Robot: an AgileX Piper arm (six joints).
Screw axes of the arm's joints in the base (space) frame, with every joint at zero. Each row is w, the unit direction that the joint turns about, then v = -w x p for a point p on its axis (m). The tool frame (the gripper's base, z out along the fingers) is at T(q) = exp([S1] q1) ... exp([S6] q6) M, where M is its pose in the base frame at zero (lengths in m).
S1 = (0, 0, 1, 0.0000, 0.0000, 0.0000)
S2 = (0, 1, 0, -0.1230, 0.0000, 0.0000)
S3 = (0, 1, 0, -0.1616, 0.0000, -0.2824)
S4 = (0.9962, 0, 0.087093, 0.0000, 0.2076, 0.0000)
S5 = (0, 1, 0, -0.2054, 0.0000, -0.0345)
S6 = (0.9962, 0, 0.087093, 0.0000, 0.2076, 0.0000)
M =
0.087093 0 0.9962 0.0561
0 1 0 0.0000
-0.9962 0 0.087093 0.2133
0 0 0 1
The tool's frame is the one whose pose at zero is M.
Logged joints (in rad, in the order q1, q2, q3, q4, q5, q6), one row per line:
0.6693, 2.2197, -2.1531, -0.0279, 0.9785, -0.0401
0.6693, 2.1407, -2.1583, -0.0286, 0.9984, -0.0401
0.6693, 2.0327, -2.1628, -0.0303, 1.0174, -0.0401
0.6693, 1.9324, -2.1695, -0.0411, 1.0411, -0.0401
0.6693, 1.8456, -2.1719, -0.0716, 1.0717, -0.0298
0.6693, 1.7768, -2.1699, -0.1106, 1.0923, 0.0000
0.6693, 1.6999, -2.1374, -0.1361, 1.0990, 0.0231
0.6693, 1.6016, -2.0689, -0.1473, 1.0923, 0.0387
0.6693, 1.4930, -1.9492, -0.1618, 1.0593, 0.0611
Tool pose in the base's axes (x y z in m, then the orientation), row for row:
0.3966, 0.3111, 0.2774, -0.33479, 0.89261, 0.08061, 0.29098
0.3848, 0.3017, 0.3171, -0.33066, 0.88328, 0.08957, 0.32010
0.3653, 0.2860, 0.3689, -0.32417, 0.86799, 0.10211, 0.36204
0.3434, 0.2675, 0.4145, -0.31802, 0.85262, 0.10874, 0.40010
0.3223, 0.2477, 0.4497, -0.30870, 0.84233, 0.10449, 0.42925
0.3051, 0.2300, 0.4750, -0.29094, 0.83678, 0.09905, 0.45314
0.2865, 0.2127, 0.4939, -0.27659, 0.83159, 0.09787, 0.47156
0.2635, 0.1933, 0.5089, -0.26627, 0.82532, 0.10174, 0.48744
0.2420, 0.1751, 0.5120, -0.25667, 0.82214, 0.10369, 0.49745
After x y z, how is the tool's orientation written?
As a quaternion, x y z w.
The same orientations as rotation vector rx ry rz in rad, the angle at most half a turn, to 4 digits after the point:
-0.8927, 2.3801, 0.2149
-0.8690, 2.3214, 0.2354
-0.8349, 2.2354, 0.2630
-0.8045, 2.1568, 0.2751
-0.7705, 2.1024, 0.2608
-0.7184, 2.0661, 0.2446
-0.6773, 2.0364, 0.2397
-0.6475, 2.0070, 0.2474
-0.6214, 1.9905, 0.2510

